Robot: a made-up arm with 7 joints.
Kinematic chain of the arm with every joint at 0, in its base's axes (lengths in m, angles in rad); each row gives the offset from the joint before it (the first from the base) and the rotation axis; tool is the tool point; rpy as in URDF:
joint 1: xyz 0 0 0.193 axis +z
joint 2: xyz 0 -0.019 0.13 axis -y
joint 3: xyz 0 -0.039 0.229 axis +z
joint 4: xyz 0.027 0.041 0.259 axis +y
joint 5: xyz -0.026 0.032 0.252 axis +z
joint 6: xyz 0 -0.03 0.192 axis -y
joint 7: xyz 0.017 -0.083 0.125 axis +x
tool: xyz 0 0 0 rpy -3.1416 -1.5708 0
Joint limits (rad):
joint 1: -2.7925..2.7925
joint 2: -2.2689..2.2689
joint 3: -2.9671..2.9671
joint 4: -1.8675..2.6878
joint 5: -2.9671..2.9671
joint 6: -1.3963..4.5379
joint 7: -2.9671..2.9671
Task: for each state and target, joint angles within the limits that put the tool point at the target. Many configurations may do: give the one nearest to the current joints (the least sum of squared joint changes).
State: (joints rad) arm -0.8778 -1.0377 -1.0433 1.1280 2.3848 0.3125 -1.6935
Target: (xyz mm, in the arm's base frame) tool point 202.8 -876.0 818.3
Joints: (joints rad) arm -0.8929 -0.6955 -1.1713 0.6700 2.4294 0.2326 -1.6935
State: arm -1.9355 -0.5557 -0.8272 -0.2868 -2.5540 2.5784 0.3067
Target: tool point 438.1 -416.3 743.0
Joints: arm -1.2187 -0.8838 -0.9527 -0.8094 -2.3886 2.6773 0.3067
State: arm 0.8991 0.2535 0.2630 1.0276 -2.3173 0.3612 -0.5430
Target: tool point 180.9 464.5 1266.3
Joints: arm 0.9989 -0.3198 0.0938 0.4697 -2.1792 0.1672 -0.5430
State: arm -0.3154 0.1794 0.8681 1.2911 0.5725 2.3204 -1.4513
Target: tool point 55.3 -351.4 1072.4
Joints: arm -1.0575 0.0131 0.0540 1.0493 0.5490 2.0747 -1.4513
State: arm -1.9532 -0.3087 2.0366 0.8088 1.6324 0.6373 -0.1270
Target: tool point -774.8 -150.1 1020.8
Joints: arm -2.7925 -0.8309 2.0495 -0.3159 1.5826 0.5683 -0.1270
